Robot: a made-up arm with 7 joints.
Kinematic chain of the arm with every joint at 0, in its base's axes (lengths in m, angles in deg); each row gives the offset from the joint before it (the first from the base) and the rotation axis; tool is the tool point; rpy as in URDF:
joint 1: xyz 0 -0.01 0.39 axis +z
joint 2: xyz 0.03 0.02 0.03 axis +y
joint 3: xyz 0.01 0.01 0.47 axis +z
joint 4: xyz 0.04 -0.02 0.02 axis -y
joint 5: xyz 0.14 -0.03 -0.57 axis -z
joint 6: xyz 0 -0.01 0.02 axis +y
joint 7: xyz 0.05 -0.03 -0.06 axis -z
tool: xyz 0 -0.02 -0.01 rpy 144.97 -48.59 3.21
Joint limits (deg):
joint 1: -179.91..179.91
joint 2: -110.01..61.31
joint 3: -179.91..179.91
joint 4: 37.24..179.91
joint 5: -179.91..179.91
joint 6: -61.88..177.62
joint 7: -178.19..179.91
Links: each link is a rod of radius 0.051 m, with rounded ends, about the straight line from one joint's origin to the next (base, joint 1, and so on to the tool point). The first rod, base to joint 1, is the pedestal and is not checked.
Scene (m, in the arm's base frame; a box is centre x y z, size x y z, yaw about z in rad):
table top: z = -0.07
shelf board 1: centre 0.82 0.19 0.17 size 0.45 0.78 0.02 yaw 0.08
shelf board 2: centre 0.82 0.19 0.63 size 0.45 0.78 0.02 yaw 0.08
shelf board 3: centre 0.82 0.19 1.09 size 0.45 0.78 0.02 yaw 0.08
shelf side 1: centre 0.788 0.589 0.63 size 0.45 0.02 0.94 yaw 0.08
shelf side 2: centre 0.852 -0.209 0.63 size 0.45 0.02 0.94 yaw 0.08
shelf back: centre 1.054 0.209 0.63 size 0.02 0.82 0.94 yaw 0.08
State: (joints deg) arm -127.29 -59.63 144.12 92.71 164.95 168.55 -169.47
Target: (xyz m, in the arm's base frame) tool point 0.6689 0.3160 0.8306
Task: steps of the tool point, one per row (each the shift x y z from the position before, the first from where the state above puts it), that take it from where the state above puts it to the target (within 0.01 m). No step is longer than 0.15 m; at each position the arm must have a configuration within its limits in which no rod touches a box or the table.
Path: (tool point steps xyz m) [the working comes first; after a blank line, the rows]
Joints at the target: -124.27 -29.62 140.90 91.21 163.93 175.44 -170.24
Straight joint move there: touches shelf board 2.

1: -0.0775 0.0027 0.0021
2: -0.0905 -0.0002 -0.0009
3: -0.1001 -0.0090 -0.0010
4: -0.1043 -0.0234 -0.0001
5: 0.0170 0.0030 0.1306
6: 0.0027 -0.0278 0.1364
7: -0.0138 -0.0598 0.1333
8: 0.1054 0.0125 0.0071
9: 0.0950 0.0044 0.0001
10: 0.0811 0.0057 -0.0072

